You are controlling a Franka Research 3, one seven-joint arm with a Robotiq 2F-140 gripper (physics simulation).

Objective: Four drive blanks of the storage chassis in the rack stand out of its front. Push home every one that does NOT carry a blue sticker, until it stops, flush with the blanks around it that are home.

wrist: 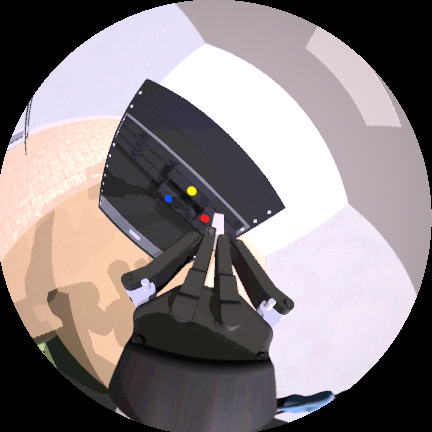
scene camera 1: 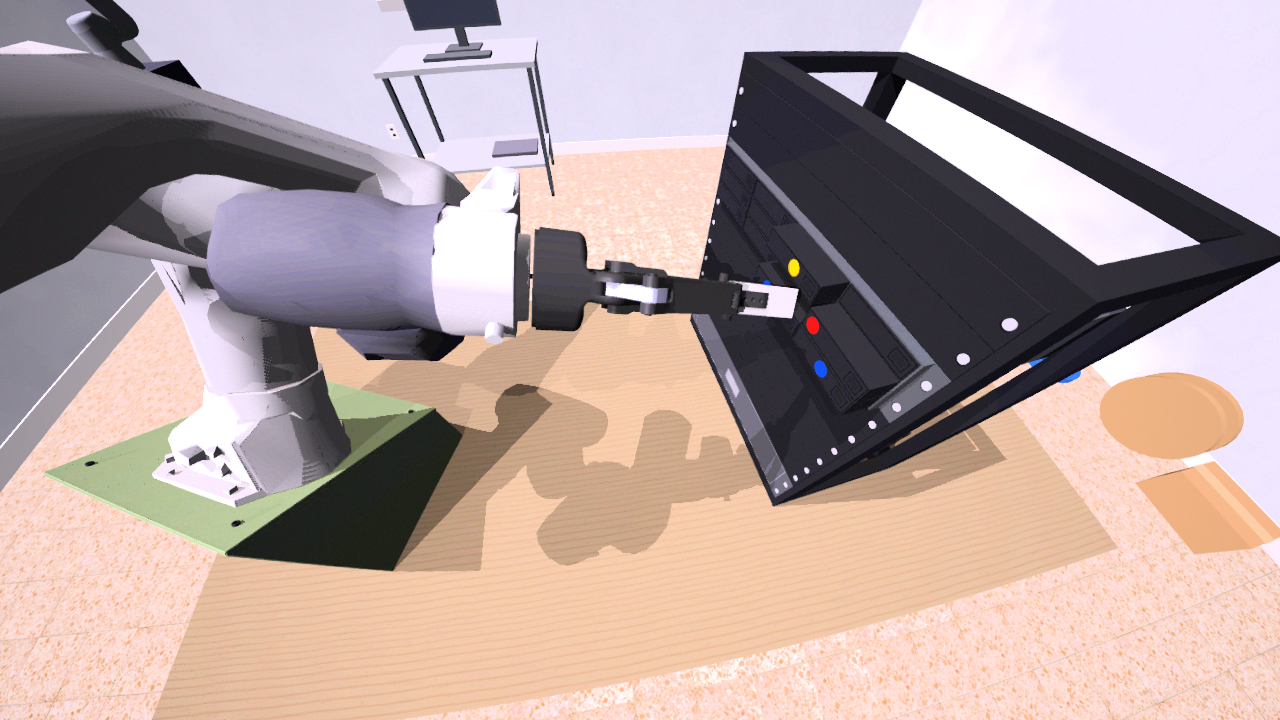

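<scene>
The storage chassis sits in the black rack. The blank with a yellow sticker stands out of the front, its end face showing in the scene view. The blank with a red sticker is lower and nearer the scene camera; how far it stands out is hard to tell. One blue sticker is below the red one. Another blue sticker is partly hidden by my gripper in the scene view. My gripper is shut and empty, its tips before the chassis front near the red sticker.
The rack's upper frame bar runs above the chassis. My arm's green base stands at the left. A desk with a monitor is at the back. A round wooden piece and a wooden box are at the right.
</scene>
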